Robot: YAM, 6 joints.
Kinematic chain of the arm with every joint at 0, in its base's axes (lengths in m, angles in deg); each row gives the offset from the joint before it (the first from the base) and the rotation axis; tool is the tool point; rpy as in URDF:
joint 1: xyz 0 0 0.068 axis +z
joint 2: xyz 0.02 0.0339 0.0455 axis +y
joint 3: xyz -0.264 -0.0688 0 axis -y
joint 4: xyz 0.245 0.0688 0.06 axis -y
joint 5: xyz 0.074 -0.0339 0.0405 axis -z
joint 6: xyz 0.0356 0 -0.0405 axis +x
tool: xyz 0 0 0 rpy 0 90 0
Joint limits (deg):
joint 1: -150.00..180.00
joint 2: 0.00..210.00
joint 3: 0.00..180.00
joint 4: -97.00..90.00
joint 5: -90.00..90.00
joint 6: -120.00..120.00
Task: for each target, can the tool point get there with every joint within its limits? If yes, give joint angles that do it. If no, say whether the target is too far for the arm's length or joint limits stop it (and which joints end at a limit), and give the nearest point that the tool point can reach.
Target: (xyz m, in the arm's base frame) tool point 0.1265 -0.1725 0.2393
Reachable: yes | joints -51.67 79.71 60.10 -75.67 12.64 -84.46
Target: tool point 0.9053 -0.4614 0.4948
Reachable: no: too far | nearest point 0.5386 -0.2745 0.3372 | short by 0.441 m
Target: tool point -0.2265 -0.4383 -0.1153
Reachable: yes | joints -119.35 168.84 96.36 34.70 -29.29 -25.34
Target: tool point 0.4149 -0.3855 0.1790
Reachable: yes | joints -42.93 150.05 107.94 71.32 -0.50 30.20
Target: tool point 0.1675 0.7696 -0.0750
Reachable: no: too far | nearest point 0.1335 0.6134 -0.0358 | short by 0.165 m
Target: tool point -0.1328 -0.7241 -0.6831
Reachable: no: too far | nearest point -0.0835 -0.4551 -0.3103 | short by 0.462 m
